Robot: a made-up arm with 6 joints. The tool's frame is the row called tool.
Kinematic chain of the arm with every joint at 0, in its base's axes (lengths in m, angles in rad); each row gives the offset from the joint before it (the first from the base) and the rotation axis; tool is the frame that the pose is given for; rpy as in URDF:
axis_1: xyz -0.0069 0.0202 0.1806 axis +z
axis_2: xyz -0.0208 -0.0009 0.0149 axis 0.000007 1 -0.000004
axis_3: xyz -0.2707 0.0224 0.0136 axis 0.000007 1 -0.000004
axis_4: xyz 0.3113 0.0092 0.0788 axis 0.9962 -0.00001 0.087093
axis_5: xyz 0.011 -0.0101 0.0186 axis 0.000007 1 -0.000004
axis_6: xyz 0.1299 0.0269 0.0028 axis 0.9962 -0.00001 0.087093
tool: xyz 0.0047 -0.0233 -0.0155 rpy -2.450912 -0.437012 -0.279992
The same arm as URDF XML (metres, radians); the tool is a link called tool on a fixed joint. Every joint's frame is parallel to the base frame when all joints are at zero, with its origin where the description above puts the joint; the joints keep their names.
<robot name="arm">
  <link name="base_link"/>
  <link name="link1"/>
  <link name="link2"/>
  <link name="link3"/>
  <link name="link4"/>
  <link name="link5"/>
  <link name="link6"/>
  <link name="tool"/>
  <joint name="axis_1" type="continuous">
    <parent link="base_link"/>
    <child link="link1"/>
    <origin xyz="-0.0069 0.0202 0.1806" rpy="0 0 0"/>
    <axis xyz="0 0 1"/>
  </joint>
  <joint name="axis_2" type="continuous">
    <parent link="link1"/>
    <child link="link2"/>
    <origin xyz="-0.0208 -0.0009 0.0149" rpy="0 0 0"/>
    <axis xyz="0 1 0"/>
  </joint>
  <joint name="axis_3" type="continuous">
    <parent link="link2"/>
    <child link="link3"/>
    <origin xyz="-0.2707 0.0224 0.0136" rpy="0 0 0"/>
    <axis xyz="0 1 0"/>
  </joint>
  <joint name="axis_4" type="continuous">
    <parent link="link3"/>
    <child link="link4"/>
    <origin xyz="0.3113 0.0092 0.0788" rpy="0 0 0"/>
    <axis xyz="0.9962 0 0.0871"/>
  </joint>
  <joint name="axis_5" type="continuous">
    <parent link="link4"/>
    <child link="link5"/>
    <origin xyz="0.011 -0.0101 0.0186" rpy="0 0 0"/>
    <axis xyz="0 1 0"/>
  </joint>
  <joint name="axis_6" type="continuous">
    <parent link="link5"/>
    <child link="link6"/>
    <origin xyz="0.1299 0.0269 0.0028" rpy="0 0 0"/>
    <axis xyz="0.9962 0 0.0871"/>
  </joint>
  <joint name="tool_joint" type="fixed">
    <parent link="link6"/>
    <child link="tool"/>
    <origin xyz="0.0047 -0.0233 -0.0155" rpy="-2.4509 -0.437 -0.28"/>
  </joint>
</robot>

